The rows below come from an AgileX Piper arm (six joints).
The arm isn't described. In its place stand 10 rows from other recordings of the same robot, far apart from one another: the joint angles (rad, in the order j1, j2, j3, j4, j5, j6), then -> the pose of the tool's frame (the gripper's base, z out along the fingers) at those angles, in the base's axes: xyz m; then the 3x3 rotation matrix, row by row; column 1 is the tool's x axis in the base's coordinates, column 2 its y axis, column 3 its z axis.
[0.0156 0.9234 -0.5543 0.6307 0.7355 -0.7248] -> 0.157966, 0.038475, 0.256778; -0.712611, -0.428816, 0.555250; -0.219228, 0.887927, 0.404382; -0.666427, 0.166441, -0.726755
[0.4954 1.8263 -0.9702 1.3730 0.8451 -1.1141] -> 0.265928, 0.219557, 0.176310; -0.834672, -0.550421, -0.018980; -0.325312, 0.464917, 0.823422; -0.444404, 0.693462, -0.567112
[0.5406 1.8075 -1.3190 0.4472 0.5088 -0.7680] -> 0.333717, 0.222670, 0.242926; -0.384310, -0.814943, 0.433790; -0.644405, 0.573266, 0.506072; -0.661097, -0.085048, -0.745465
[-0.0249 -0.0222 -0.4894 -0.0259 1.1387 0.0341] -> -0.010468, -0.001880, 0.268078; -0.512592, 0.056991, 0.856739; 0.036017, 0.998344, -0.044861; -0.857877, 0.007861, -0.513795
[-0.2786 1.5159 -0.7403 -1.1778 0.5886 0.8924] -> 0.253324, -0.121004, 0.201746; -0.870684, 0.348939, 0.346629; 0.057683, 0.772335, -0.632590; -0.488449, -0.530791, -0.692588
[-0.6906 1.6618 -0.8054 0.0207 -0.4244 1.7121] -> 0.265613, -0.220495, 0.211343; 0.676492, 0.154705, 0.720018; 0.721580, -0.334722, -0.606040; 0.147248, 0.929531, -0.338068
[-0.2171 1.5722 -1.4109 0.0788 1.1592 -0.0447] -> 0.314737, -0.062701, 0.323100; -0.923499, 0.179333, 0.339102; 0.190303, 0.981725, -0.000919; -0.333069, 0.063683, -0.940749
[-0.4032 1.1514 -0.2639 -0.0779 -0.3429 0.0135] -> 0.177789, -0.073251, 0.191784; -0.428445, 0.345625, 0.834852; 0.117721, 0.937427, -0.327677; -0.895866, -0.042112, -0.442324
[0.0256 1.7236 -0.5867 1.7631 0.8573 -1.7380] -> 0.264287, 0.074324, 0.144603; -0.796651, -0.422754, 0.432001; 0.061169, 0.654658, 0.753446; -0.601336, 0.626659, -0.495675
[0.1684 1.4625 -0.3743 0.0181 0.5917 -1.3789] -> 0.157250, 0.027666, 0.117674; -0.038683, -0.998982, -0.023205; -0.999237, 0.038547, 0.006295; -0.005394, 0.023430, -0.999711
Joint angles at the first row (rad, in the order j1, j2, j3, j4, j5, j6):
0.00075, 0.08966, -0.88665, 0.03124, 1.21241, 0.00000
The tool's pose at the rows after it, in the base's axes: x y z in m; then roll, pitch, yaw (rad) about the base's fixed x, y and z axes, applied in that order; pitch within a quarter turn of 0, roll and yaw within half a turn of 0:
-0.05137, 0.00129, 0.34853, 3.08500, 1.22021, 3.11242
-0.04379, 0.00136, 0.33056, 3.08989, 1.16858, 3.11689
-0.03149, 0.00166, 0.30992, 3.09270, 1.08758, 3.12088
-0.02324, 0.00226, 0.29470, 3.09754, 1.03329, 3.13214
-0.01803, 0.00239, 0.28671, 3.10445, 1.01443, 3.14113
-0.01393, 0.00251, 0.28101, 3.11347, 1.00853, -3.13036
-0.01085, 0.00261, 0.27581, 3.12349, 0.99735, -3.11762
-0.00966, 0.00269, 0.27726, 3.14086, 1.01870, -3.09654
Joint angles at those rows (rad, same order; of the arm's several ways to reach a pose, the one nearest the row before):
0.00998, 0.04086, -0.82908, 0.02106, 1.22556, 0.00632
0.01001, 0.01943, -0.75680, 0.02099, 1.22637, 0.00650
0.00999, 0.01634, -0.67274, 0.02305, 1.22640, 0.00648
0.00996, 0.01462, -0.61152, 0.02914, 1.22138, -0.00004
0.01001, 0.01462, -0.57603, 0.03025, 1.20495, -0.00529
0.01005, 0.01388, -0.54869, 0.03144, 1.18446, -0.01248
0.00996, 0.01389, -0.52622, 0.03240, 1.17335, -0.02015
0.00995, 0.01392, -0.52525, 0.03353, 1.15112, -0.03208

